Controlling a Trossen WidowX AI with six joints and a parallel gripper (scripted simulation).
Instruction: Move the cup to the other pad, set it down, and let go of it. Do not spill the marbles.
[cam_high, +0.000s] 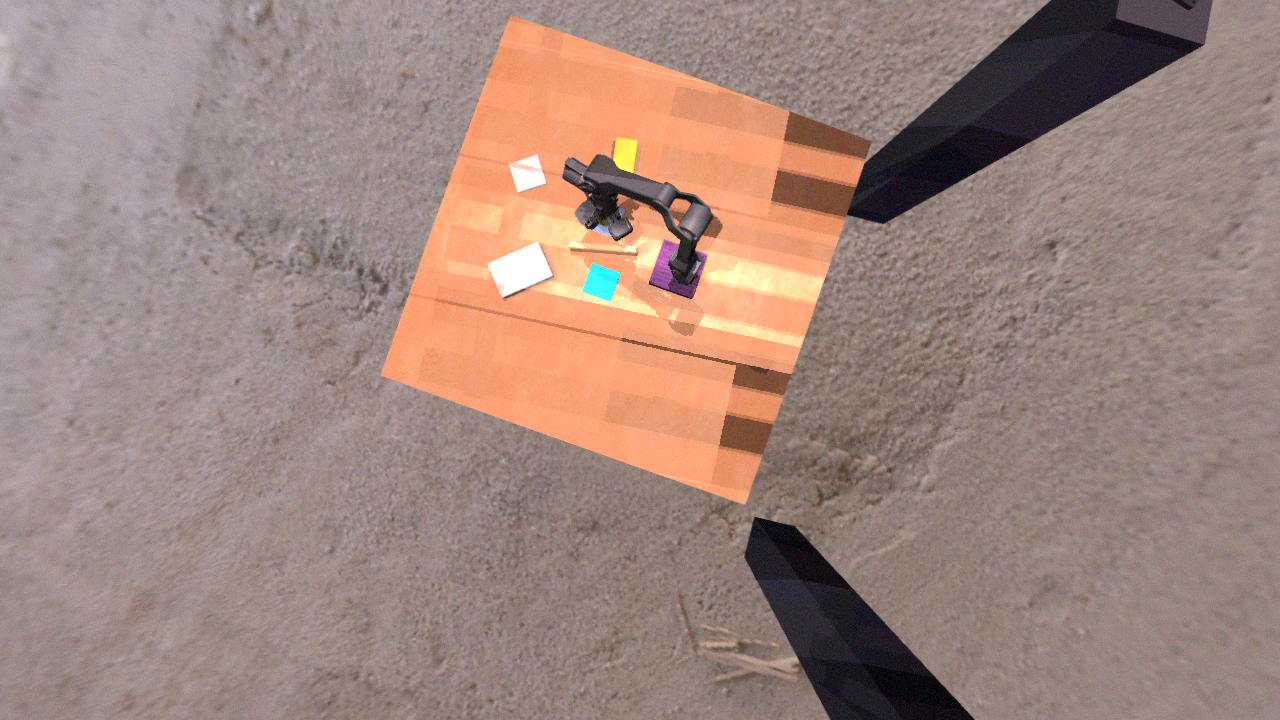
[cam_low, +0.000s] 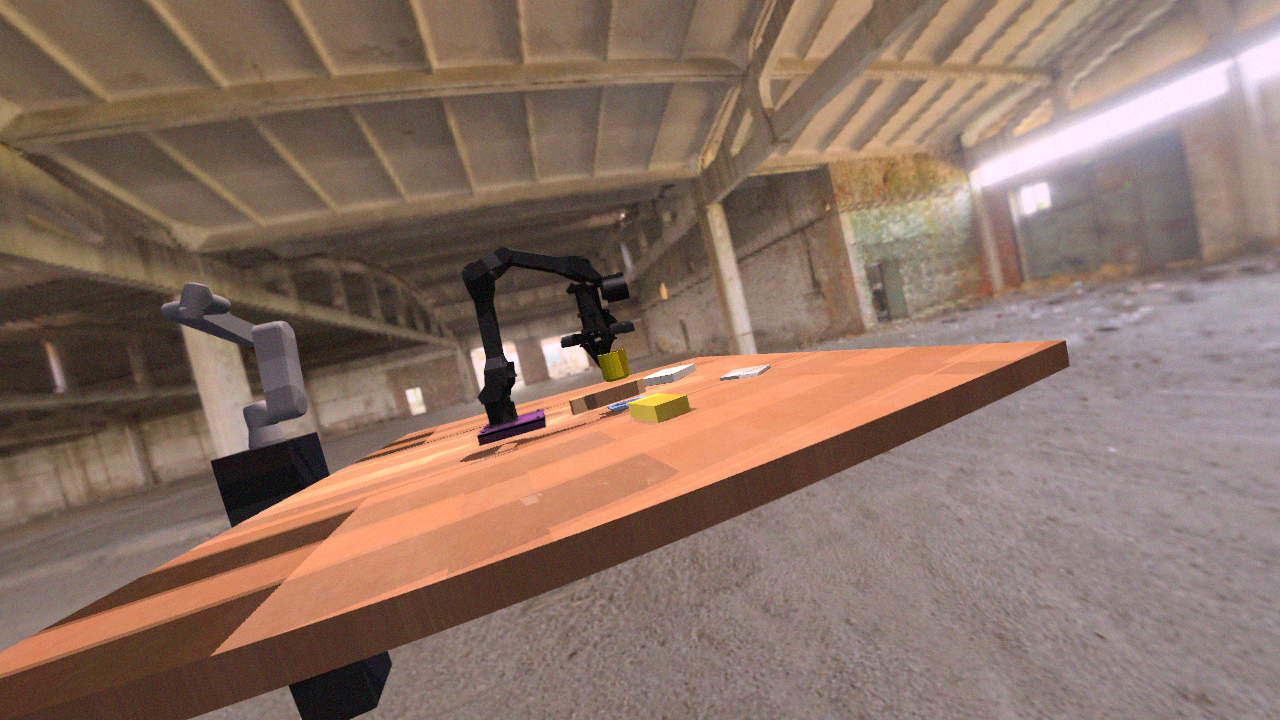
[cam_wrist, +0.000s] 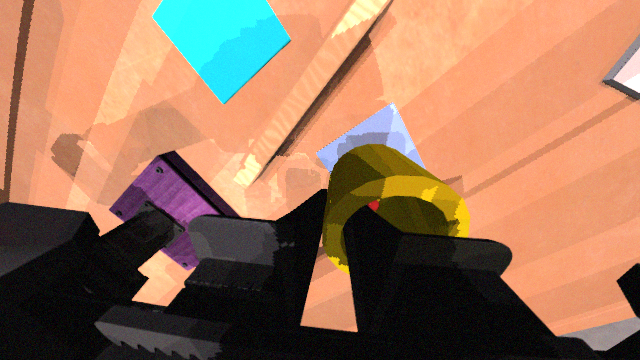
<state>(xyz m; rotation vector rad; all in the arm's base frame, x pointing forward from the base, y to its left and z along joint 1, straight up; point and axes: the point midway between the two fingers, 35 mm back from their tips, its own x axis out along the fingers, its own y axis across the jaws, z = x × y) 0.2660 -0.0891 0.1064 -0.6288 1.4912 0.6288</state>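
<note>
Now: the cyan pad 17 cm to the left of my gripper tip and 11 cm below it. Also, from my gripper tip: red marble 1 cm ahead, 4 cm to the right, 2 cm below; low wooden bar 1 cm ahead, 7 cm to the left, 9 cm below; yellow cup 2 cm ahead, 2 cm to the right.
</note>
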